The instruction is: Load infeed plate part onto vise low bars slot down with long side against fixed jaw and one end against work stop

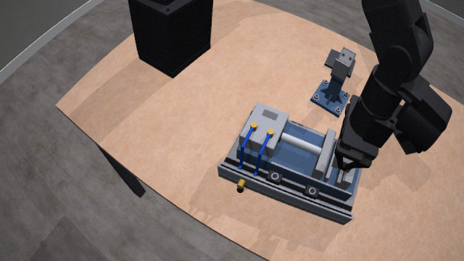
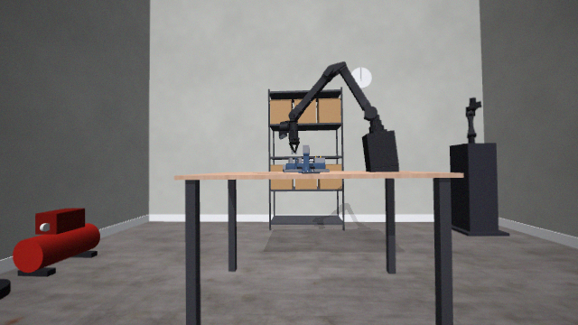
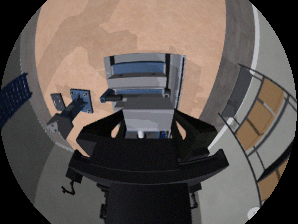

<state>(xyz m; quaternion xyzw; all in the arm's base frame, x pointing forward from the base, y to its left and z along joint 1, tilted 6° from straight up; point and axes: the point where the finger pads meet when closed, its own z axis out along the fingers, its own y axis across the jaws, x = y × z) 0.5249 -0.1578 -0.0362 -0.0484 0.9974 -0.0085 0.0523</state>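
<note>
Now: hand 6 cm above the fixed jaw, 3 cm short of it and 2 cm to the right of it. Round my hand: moving jaw 6 cm below, 3 cm behind, 2 cm to the left; then grey part 1 cm below; then work stop 7 cm to the left, 5 cm below, 1 cm behind.
</note>
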